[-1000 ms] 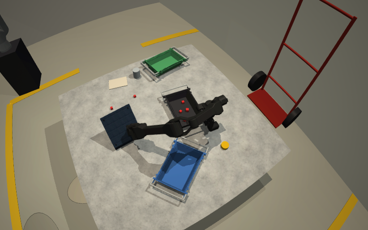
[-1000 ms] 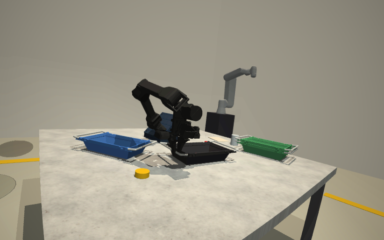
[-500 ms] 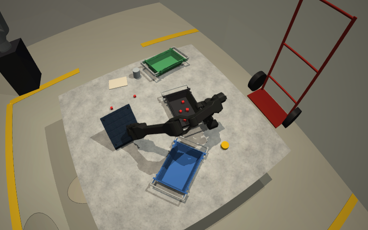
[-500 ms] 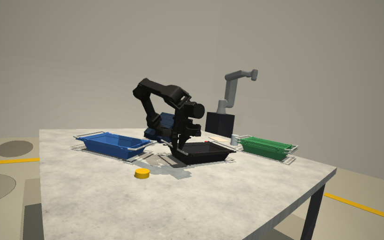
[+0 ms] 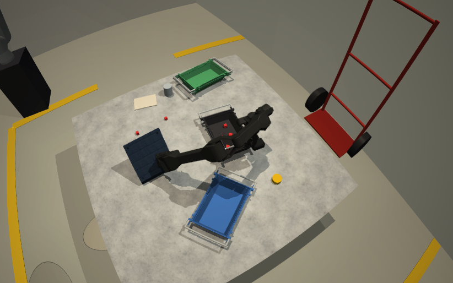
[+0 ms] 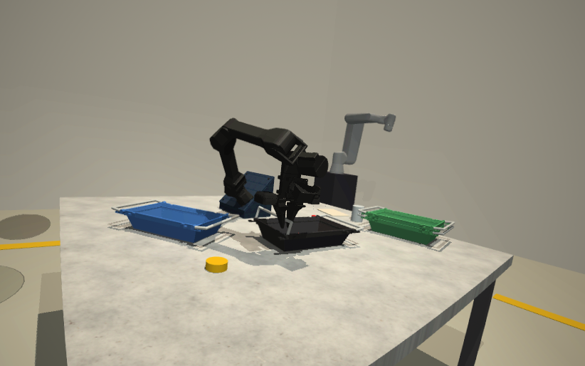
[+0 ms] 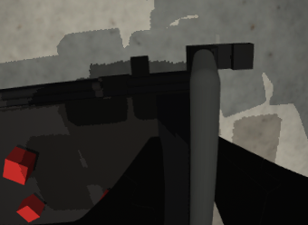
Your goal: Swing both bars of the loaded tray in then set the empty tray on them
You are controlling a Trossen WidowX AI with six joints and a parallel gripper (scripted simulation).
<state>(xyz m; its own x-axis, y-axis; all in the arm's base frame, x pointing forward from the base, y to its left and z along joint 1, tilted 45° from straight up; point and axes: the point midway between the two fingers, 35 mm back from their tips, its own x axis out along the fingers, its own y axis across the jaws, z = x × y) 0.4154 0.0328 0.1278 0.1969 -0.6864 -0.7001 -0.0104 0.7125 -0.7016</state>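
The blue tray lies 25 cm behind my gripper tip, 25 cm to the right of it and 2 cm below it. From my gripper tip the other things lie so: beige card 43 cm behind, 56 cm to the left, 7 cm below; grey cylinder 27 cm behind, 57 cm to the left, 3 cm below; yellow disc 6 cm ahead, 22 cm to the right, 6 cm below.
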